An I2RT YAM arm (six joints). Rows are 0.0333 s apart.
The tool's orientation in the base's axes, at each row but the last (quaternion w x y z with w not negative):
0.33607, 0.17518, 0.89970, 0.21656
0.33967, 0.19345, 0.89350, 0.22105
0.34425, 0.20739, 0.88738, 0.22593
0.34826, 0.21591, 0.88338, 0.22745
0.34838, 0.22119, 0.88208, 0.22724
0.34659, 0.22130, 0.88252, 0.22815
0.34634, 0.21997, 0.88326, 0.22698
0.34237, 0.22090, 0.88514, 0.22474
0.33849, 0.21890, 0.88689, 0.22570
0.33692, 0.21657, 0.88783, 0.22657
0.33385, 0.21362, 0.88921, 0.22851
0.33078, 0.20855, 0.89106, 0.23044
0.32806, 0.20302, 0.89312, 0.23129
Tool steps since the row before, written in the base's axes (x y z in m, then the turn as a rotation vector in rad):
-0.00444, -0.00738, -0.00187, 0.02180, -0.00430, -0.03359
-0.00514, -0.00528, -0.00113, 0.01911, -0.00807, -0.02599
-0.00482, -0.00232, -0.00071, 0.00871, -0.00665, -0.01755
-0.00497, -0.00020, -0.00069, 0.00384, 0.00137, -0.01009
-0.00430, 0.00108, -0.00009, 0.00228, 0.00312, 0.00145
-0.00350, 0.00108, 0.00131, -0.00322, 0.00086, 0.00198
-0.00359, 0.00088, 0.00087, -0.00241, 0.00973, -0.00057
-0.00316, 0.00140, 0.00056, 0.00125, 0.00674, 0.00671
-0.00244, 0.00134, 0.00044, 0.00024, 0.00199, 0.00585
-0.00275, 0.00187, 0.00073, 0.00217, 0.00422, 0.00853
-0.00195, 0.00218, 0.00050, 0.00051, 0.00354, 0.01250
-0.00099, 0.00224, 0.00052, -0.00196, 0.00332, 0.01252
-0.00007, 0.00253, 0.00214, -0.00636, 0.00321, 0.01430
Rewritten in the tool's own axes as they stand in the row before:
0.00075, -0.00794, -0.00376, 0.00025, -0.01698, 0.03652
0.00154, -0.00597, -0.00419, -0.00372, -0.01662, 0.02856
0.00242, -0.00329, -0.00353, -0.00030, -0.01309, 0.01602
0.00355, -0.00165, -0.00315, 0.00341, -0.00362, 0.00968
0.00347, -0.00018, -0.00275, -0.00054, 0.00383, 0.00145
0.00224, 0.00078, -0.00308, 0.00159, 0.00104, -0.00338
0.00242, 0.00035, -0.00291, 0.00720, 0.00691, 0.00108
0.00259, 0.00068, -0.00226, -0.00056, 0.00938, -0.00192
0.00215, 0.00074, -0.00166, -0.00202, 0.00486, -0.00324
0.00251, 0.00127, -0.00192, -0.00347, 0.00857, -0.00312
0.00225, 0.00158, -0.00111, -0.00467, 0.00983, -0.00712
0.00160, 0.00188, -0.00042, -0.00308, 0.00912, -0.00889
0.00030, 0.00321, -0.00079, -0.00092, 0.00907, -0.01312

